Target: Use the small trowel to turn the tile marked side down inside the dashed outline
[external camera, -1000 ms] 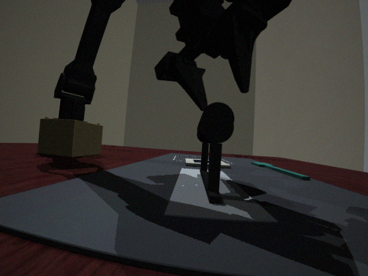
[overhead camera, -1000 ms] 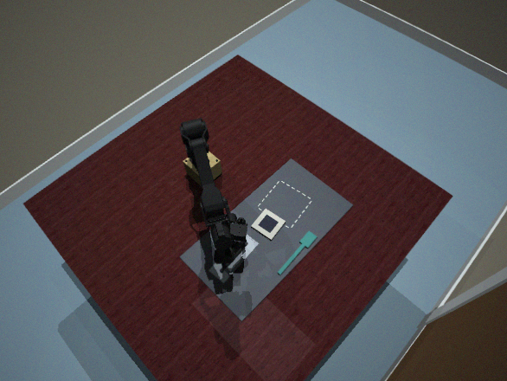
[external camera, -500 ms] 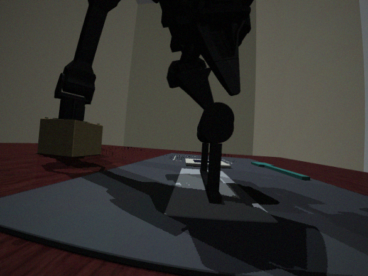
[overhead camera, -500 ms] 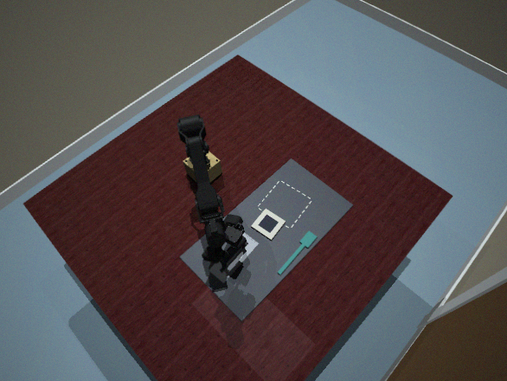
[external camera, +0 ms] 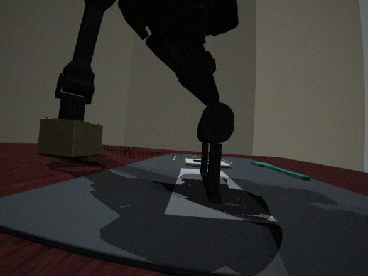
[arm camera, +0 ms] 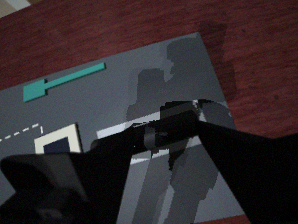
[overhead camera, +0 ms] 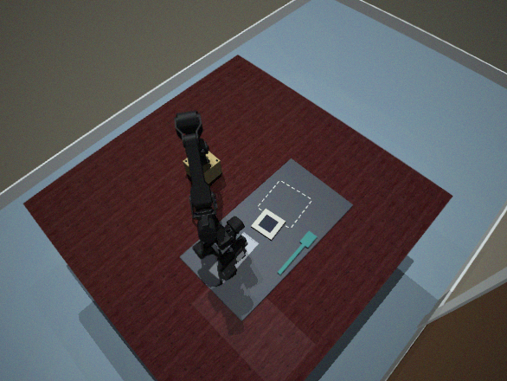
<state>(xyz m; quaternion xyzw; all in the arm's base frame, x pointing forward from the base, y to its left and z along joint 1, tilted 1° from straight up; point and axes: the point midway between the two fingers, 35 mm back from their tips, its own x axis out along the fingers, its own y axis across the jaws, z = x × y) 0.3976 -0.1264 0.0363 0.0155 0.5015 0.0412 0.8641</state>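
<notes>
Right now my gripper tip is 2 cm past the trowel, 4 cm to the right of it and 6 cm above it. From my gripper tip the other things lie so: grey mat: 2 cm behind, 20 cm to the left, 11 cm below; tile: 5 cm behind, 21 cm to the left, 9 cm below; teal flat tool: 11 cm ahead, 24 cm to the left, 9 cm below.
</notes>
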